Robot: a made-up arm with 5 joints. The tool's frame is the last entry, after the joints.
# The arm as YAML. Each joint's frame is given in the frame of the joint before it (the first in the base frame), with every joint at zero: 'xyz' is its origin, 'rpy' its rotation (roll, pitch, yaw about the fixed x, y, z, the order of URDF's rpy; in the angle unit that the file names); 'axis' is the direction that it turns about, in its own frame. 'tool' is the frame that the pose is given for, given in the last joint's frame.
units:
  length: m
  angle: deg
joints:
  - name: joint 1
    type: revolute
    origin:
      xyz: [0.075, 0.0, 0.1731]
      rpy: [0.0, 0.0, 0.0]
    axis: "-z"
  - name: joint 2
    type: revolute
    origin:
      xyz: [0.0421, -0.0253, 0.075]
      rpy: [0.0, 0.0, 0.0]
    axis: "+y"
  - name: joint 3
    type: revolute
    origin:
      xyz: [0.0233, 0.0, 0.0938]
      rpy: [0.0, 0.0, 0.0]
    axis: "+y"
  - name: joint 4
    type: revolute
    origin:
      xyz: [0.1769, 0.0, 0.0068]
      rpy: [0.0, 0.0, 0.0]
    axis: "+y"
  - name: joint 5
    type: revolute
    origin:
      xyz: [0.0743, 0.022, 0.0]
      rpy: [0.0, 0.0, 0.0]
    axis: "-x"
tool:
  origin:
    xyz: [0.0, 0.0, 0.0]
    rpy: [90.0, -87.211, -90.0]
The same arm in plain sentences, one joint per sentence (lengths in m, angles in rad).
The arm has five revolute joints in a row. What follows holds with every joint at zero, and every direction is one of the base frame's. The first joint is mounted 0.0750 m along +x and 0.1731 m along +z from the base frame's origin and rotates about -z. The second joint is mounted 0.0421 m along +x and 0.0253 m along -y and 0.0750 m along +z from the first joint and rotates about +y. The third joint is mounted 0.0233 m along +x and 0.0938 m along +z from the second joint and rotates about +y. The fourth joint is mounted 0.1769 m along +x and 0.0068 m along +z from the third joint and rotates about +y. The fifth joint is mounted 0.0743 m along +x and 0.0220 m along +y from the fourth joint and rotates about -x. The tool frame, which is the frame that the pose is given for, is mounted at the same point as the fifth joint; its axes are the base frame's turned by roll 1.5708, pitch -1.5221 and yaw -1.5708 rad (as in URDF: about the fixed x, then y, then z).
